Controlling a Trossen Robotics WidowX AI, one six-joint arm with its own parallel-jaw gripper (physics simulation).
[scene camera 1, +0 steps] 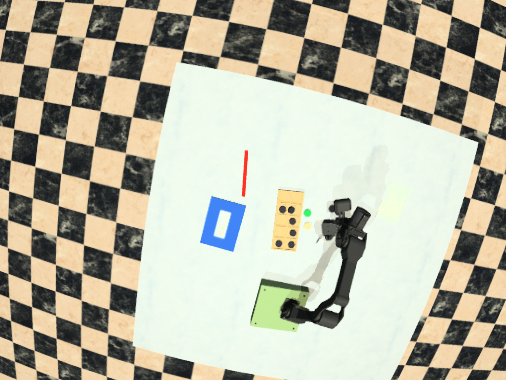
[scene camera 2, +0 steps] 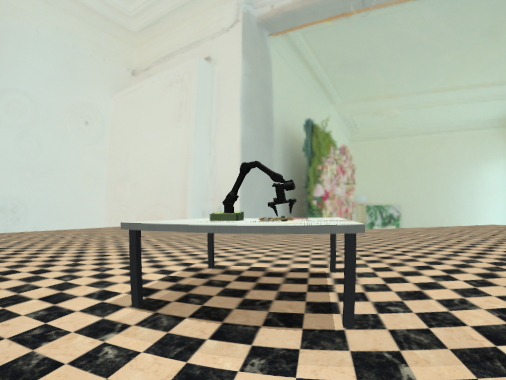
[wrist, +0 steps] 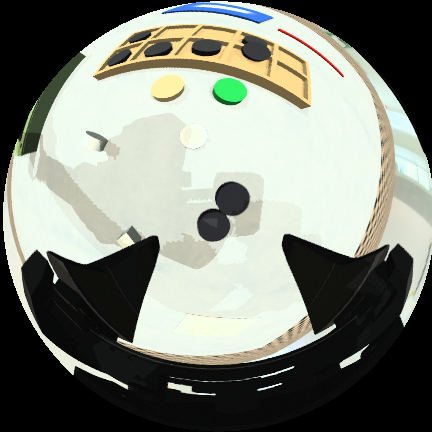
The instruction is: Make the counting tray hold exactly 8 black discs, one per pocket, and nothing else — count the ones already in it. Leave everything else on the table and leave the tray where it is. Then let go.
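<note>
The tan counting tray has two rows of pockets. Several hold one black disc each. Both pockets at the end nearer the red stick are empty, and so are two middle pockets in the row nearer the blue frame. Two loose black discs lie on the table, touching or nearly so; one loose black disc shows beside the gripper in scene camera 1. My gripper is open and empty, above the table near the loose black discs.
A green disc and a yellow disc lie beside the tray. A white disc and small metallic pieces lie nearby. A blue frame, red stick and pale yellow pad lie farther off.
</note>
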